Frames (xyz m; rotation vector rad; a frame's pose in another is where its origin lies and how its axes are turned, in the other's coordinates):
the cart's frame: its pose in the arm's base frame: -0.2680 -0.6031 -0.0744 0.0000 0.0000 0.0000
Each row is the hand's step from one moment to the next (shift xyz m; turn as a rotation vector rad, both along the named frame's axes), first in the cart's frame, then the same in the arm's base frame.
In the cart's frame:
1: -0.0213 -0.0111 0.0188 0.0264 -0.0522 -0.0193
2: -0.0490 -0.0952 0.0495 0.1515 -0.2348 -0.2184
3: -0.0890 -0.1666 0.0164 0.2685 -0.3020 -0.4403
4: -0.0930 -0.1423 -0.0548 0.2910 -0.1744 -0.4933
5: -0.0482 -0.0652 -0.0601 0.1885 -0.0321 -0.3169
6: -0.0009 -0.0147 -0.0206 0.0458 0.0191 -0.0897
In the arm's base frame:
1: -0.0213 -0.0111 0.0188 0.0264 -0.0522 -0.0193
2: -0.0490 -0.0952 0.0495 0.1515 -0.2348 -0.2184
3: -0.0890 -0.1666 0.0164 0.2685 -0.3020 -0.4403
4: -0.0930 -0.1423 -0.0548 0.2910 -0.1744 -0.4933
5: -0.0482 -0.0652 -0.0601 0.1885 -0.0321 -0.3169
6: -0.0009 -0.0147 -0.0206 0.0458 0.0191 -0.0897

